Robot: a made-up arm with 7 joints.
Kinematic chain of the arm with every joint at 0, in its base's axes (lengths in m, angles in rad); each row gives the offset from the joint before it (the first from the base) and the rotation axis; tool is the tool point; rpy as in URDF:
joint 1: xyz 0.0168 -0.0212 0.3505 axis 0 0.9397 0.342
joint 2: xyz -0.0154 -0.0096 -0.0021 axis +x
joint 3: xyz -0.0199 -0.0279 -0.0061 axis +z
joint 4: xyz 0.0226 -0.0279 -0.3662 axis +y
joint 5: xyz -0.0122 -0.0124 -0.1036 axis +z
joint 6: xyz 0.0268 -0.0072 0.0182 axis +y
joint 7: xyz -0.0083 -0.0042 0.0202 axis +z
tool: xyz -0.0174 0.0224 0.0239 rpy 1.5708 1.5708 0
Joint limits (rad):
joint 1: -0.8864..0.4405
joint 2: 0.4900..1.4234
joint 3: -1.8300..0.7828
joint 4: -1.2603..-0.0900
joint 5: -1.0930..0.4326
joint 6: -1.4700..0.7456
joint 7: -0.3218..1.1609
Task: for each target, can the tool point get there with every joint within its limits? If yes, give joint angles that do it. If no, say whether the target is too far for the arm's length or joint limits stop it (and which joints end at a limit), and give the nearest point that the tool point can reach.
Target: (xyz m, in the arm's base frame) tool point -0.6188 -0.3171 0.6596
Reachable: no: too far | nearest point -0.2517 0.0442 0.0737 | short by 0.780 m
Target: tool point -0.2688 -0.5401 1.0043
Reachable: no: too far | nearest point -0.2380 0.0372 0.0728 | short by 1.096 m
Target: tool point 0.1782 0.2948 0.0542
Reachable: yes | joints -0.4734 0.9215 0.0309 -0.2111 -0.6262 -0.8753 0.6712
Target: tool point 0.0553 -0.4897 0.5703
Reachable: no: joint limits stop it (at a limit: joint 1, joint 2, joint 4, joint 6, joint 7) | nearest point 0.3181 0.0054 0.1439 | short by 0.704 m
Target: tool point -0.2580 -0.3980 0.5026
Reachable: no: joint limits stop it (at a limit: joint 1, joint 2, joint 3, joint 4, joint 6, joint 7) | nearest point -0.2344 0.0359 0.0719 | short by 0.612 m
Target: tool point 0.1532 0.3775 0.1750
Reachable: yes | joints -0.5699 1.3055 -1.1137 -0.7082 0.0278 -0.7780 0.2398
